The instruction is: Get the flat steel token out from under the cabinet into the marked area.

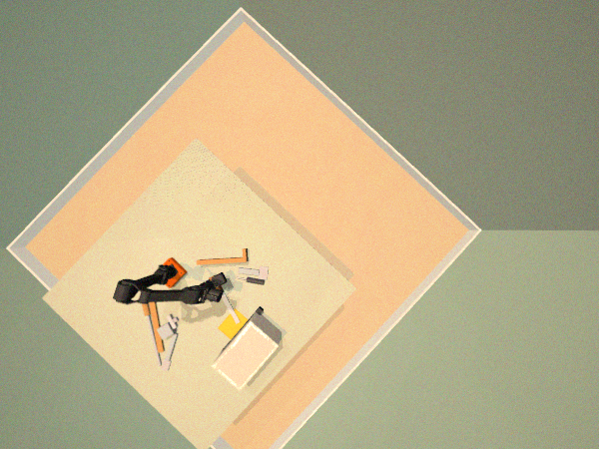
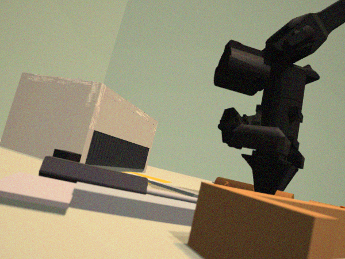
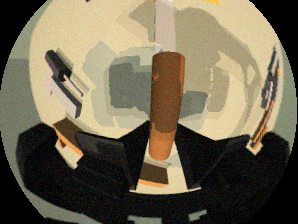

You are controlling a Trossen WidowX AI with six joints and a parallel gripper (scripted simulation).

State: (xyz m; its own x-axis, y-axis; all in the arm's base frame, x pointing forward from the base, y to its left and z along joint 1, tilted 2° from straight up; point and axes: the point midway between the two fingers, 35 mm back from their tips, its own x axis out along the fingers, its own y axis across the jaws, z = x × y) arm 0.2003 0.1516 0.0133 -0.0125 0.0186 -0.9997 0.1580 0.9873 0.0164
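The dark screwdriver is 110 mm ahead of my gripper tip and 160 mm to the left of it. Round my gripper tip: token (400 mm ahead, 50 mm to the right, 10 mm below); then orange stick (10 mm behind, 420 mm to the right).
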